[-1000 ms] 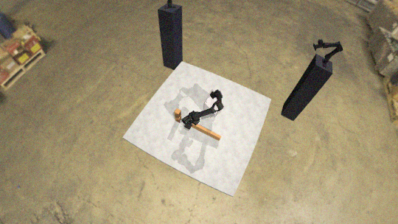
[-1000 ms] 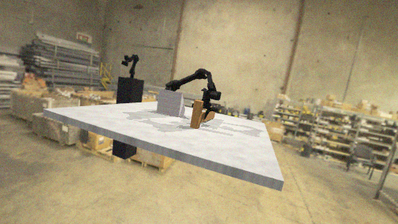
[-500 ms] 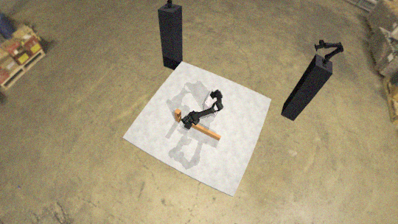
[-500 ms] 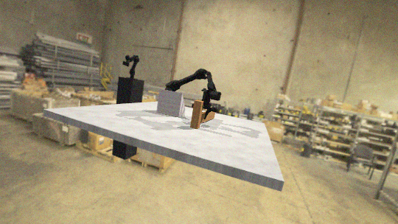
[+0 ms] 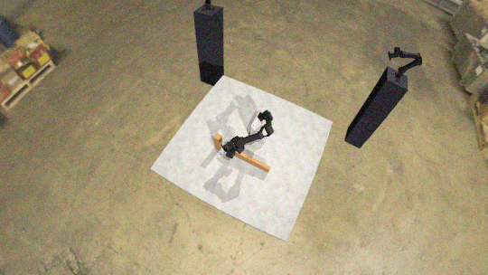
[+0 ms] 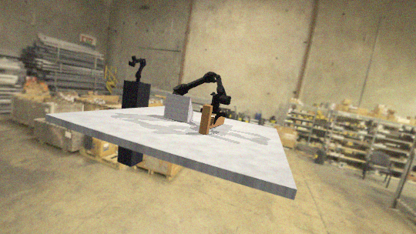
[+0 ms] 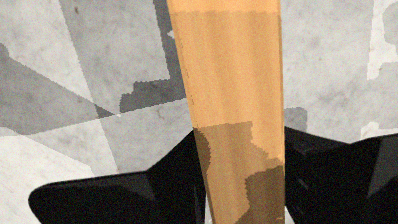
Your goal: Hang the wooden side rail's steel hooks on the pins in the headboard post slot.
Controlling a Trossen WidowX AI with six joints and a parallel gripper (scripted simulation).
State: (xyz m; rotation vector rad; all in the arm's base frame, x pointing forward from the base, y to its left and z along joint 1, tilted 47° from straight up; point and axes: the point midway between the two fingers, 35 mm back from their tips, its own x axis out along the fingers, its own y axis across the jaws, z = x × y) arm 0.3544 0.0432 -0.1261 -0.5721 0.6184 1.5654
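Right now my gripper tip is 15 cm to the left of the wooden headboard post and 4 cm below it.
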